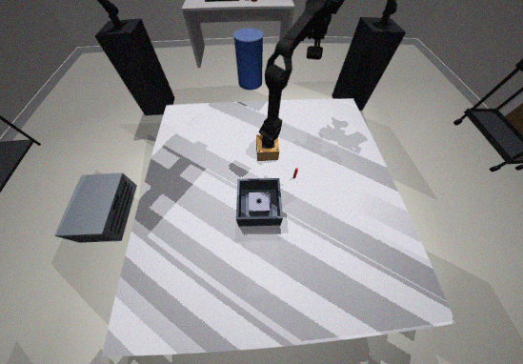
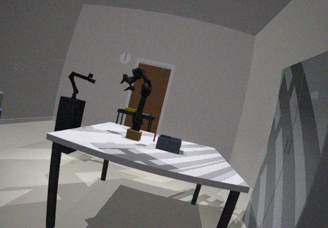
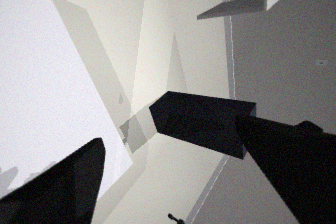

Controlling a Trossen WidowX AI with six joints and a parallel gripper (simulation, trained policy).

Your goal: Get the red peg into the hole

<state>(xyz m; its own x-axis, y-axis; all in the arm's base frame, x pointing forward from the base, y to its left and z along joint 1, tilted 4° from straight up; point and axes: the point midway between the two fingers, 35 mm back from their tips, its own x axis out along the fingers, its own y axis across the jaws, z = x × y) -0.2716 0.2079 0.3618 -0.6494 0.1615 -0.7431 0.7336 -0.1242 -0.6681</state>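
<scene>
My gripper tip is 440 mm short of the red peg, 90 mm to the left of it and 390 mm above it. Round my gripper tip: dark grey box 590 mm ahead, 280 mm to the right, 410 mm below; then light plate 590 mm ahead, 280 mm to the right, 390 mm below.
</scene>
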